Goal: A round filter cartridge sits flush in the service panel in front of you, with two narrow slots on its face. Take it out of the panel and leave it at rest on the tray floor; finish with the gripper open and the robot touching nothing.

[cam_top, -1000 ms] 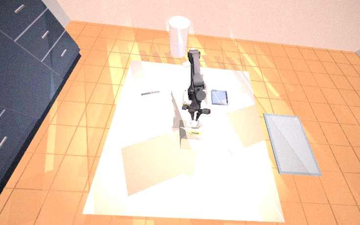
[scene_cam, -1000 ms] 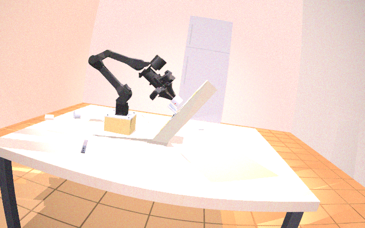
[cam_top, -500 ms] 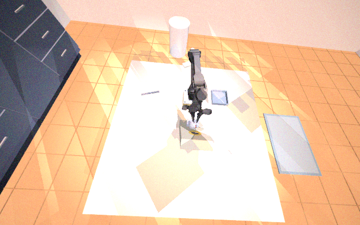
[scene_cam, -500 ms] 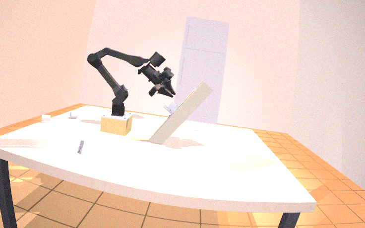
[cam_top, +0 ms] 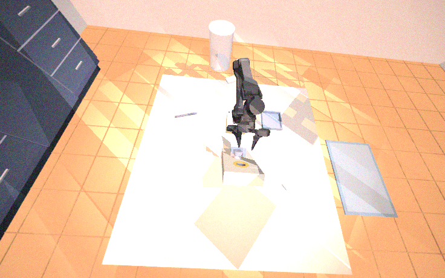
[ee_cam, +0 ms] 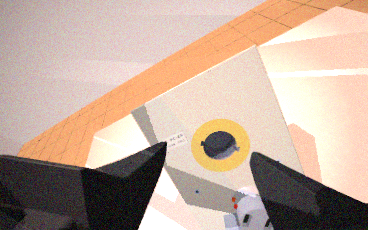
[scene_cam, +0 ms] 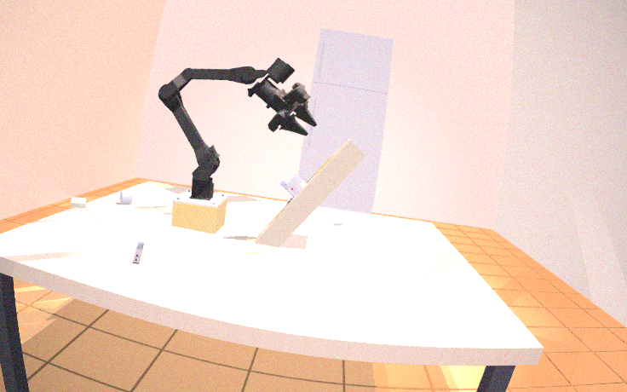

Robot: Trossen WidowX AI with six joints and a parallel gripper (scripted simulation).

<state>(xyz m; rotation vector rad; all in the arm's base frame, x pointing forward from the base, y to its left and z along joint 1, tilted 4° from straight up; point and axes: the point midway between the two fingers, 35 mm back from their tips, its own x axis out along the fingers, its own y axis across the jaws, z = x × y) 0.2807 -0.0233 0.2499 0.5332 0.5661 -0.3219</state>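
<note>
The round white filter cartridge lies 160 mm below my gripper tip and 30 mm behind it. The rest, counted from my gripper tip: cream service panel 180 mm below, 20 mm ahead; then blue tray 330 mm to the left, 330 mm behind, 320 mm below.
</note>
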